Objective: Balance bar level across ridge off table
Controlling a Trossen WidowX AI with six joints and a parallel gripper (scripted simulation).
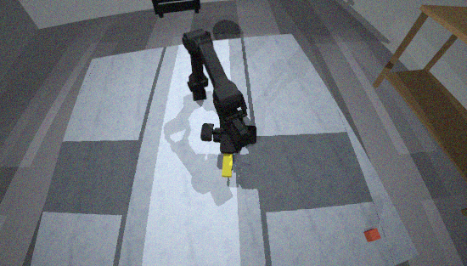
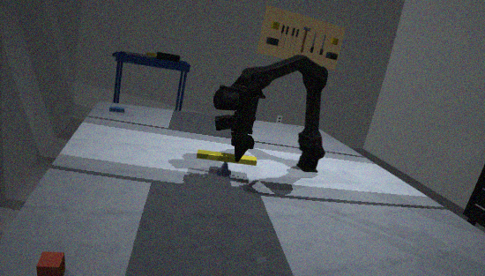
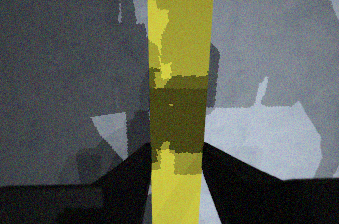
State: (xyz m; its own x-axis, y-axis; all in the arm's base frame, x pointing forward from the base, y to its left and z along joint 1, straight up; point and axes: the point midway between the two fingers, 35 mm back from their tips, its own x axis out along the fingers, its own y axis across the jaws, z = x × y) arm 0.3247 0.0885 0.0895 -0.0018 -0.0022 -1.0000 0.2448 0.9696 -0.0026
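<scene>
My gripper tip is 3 cm short of the yellow bar and 1 cm to the left of it. From my gripper tip the other things lie so: blue block (59 cm to the right, 42 cm ahead, 5 cm below); then red cube (42 cm ahead, 41 cm to the left, 4 cm below).
</scene>
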